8 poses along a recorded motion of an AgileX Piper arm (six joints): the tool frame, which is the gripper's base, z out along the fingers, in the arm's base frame.
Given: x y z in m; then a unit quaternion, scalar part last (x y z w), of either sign.
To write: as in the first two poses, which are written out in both.
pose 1, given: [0.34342 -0.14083 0.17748 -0.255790 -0.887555 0.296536 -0.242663]
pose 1, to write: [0.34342 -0.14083 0.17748 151.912 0.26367 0.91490 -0.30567]
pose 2, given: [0.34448 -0.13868 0.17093 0.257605 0.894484 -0.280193 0.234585]
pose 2, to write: [0.34448 -0.13868 0.17093 152.866 0.26500 0.92016 -0.28824]
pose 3, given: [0.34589 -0.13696 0.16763 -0.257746 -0.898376 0.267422 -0.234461]
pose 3, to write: [0.34589 -0.13696 0.16763 152.880 0.26514 0.92414 -0.27509]
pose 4, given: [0.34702 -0.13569 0.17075 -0.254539 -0.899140 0.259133 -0.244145]
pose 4, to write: [0.34702 -0.13569 0.17075 151.737 0.26248 0.92720 -0.26722]
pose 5, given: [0.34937 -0.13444 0.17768 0.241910 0.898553 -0.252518 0.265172]
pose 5, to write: [0.34937 -0.13444 0.17768 149.246 0.25089 0.93191 -0.26189]
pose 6, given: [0.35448 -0.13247 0.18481 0.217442 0.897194 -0.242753 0.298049]
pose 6, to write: [0.35448 -0.13247 0.18481 145.319 0.22780 0.93991 -0.25431]
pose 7, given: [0.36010 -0.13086 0.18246 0.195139 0.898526 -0.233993 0.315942]
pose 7, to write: [0.36010 -0.13086 0.18246 143.165 0.20567 0.94703 -0.24663]
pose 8, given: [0.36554 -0.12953 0.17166 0.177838 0.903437 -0.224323 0.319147]
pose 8, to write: [0.36554 -0.12953 0.17166 142.777 0.18765 0.95329 -0.23670]
